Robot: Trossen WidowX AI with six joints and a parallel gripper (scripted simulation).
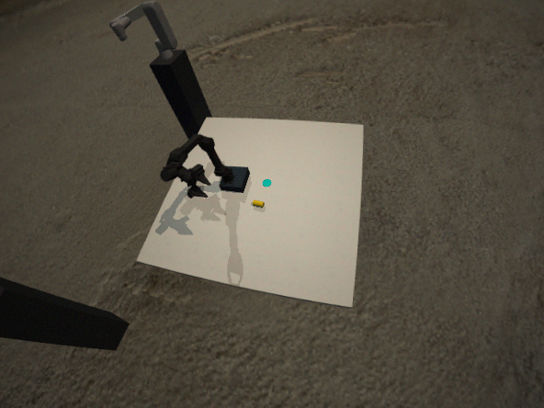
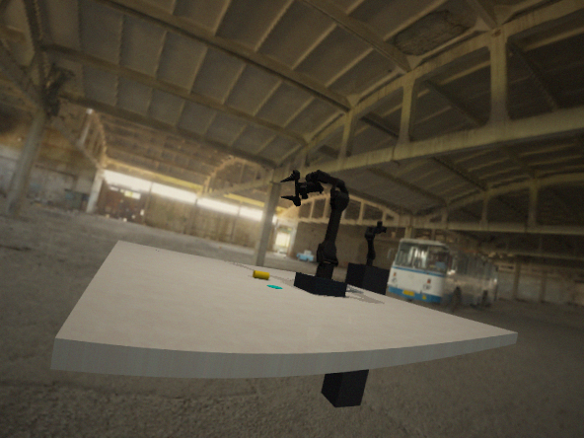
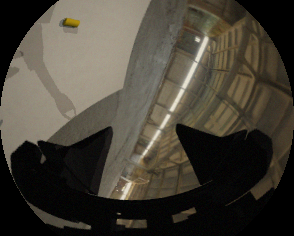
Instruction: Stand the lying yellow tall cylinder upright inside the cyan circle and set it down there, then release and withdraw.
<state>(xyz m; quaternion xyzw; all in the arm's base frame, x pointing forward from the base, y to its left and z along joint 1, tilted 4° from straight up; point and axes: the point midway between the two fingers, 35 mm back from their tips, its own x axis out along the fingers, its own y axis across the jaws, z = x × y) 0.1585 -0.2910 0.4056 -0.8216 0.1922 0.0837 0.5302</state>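
My gripper tip is 430 mm above the yellow tall cylinder, 220 mm to the right of it and 80 mm short of it. From my gripper tip the other things lie so: cyan circle 440 mm below, 390 mm to the left, 70 mm ahead.
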